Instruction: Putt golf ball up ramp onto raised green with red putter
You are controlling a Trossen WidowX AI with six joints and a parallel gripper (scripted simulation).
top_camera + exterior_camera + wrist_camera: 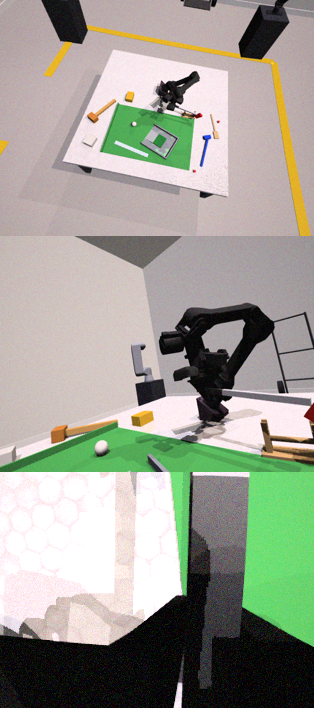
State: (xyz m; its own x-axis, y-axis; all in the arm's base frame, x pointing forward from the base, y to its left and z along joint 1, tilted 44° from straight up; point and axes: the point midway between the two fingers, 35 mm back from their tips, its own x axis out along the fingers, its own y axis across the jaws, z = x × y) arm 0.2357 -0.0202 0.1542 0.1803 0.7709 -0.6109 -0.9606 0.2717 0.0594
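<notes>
The red putter is 20 mm ahead of my gripper tip, 120 mm to the left of it and 10 mm above it. Also, from my gripper tip: wooden rack (10 mm behind, 160 mm to the left, 90 mm below); white golf ball (160 mm ahead, 320 mm to the right, 100 mm below); green mat (230 mm ahead, 170 mm to the right, 130 mm below).
</notes>
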